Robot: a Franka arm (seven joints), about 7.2 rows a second.
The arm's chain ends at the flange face. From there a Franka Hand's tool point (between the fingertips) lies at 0.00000 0.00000 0.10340 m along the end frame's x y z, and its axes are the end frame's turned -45 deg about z.
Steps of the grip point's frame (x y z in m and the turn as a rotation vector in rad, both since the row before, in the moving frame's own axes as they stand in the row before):
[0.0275 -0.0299 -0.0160 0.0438 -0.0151 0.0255]
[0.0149 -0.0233 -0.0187 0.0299 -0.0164 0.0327]
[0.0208 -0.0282 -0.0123 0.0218 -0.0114 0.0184]
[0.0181 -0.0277 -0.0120 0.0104 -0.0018 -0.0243]
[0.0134 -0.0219 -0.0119 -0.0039 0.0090 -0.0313]
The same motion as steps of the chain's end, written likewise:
[0.0026 -0.0384 -0.0159 0.0203 -0.0416 0.0255]
[-0.0026 -0.0260 -0.0186 0.0095 -0.0327 0.0327]
[-0.0028 -0.0339 -0.0123 0.0074 -0.0235 0.0184]
[-0.0059 -0.0318 -0.0120 0.0061 -0.0086 -0.0243]
[-0.0069 -0.0246 -0.0119 0.0036 0.0091 -0.0313]

